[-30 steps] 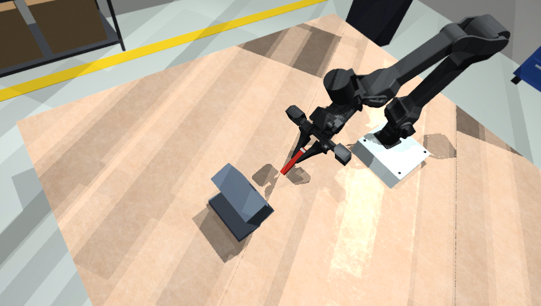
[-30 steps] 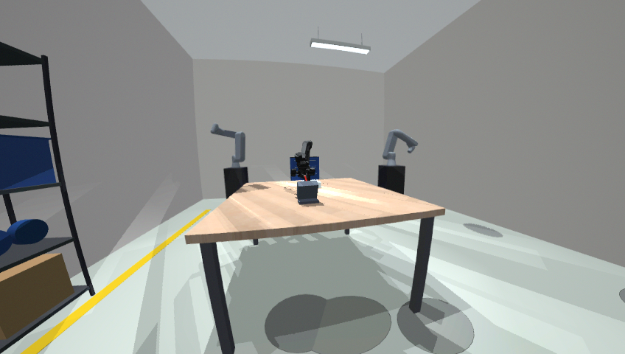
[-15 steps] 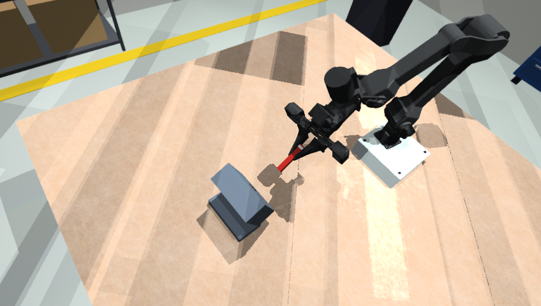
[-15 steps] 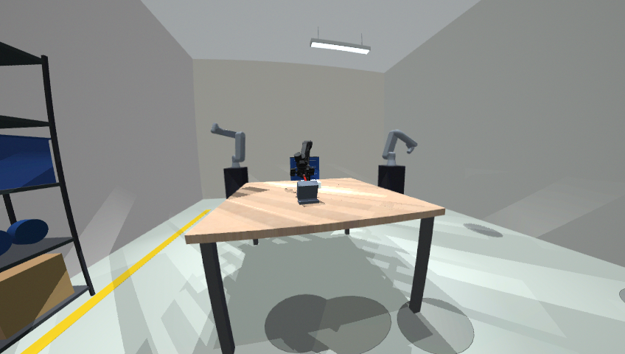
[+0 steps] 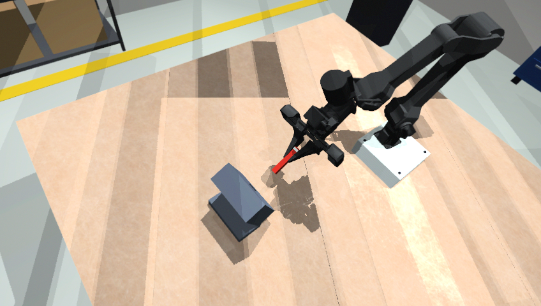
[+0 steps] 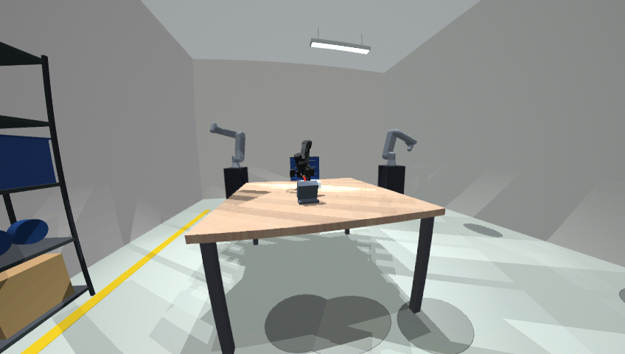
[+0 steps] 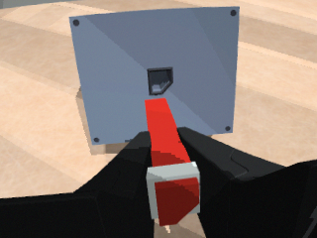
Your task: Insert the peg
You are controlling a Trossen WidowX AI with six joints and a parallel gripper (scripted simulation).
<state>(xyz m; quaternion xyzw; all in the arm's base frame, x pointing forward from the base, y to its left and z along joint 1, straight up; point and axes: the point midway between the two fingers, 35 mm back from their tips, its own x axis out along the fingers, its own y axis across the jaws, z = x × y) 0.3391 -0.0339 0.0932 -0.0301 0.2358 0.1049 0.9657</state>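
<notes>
The sloped panel is 120 mm ahead of my gripper tip, 20 mm to the left of it and 60 mm below it. The rest, counted from my gripper tip: dark base plate 140 mm ahead, 20 mm to the left, 130 mm below; red square peg 10 mm behind, 10 mm above.
</notes>
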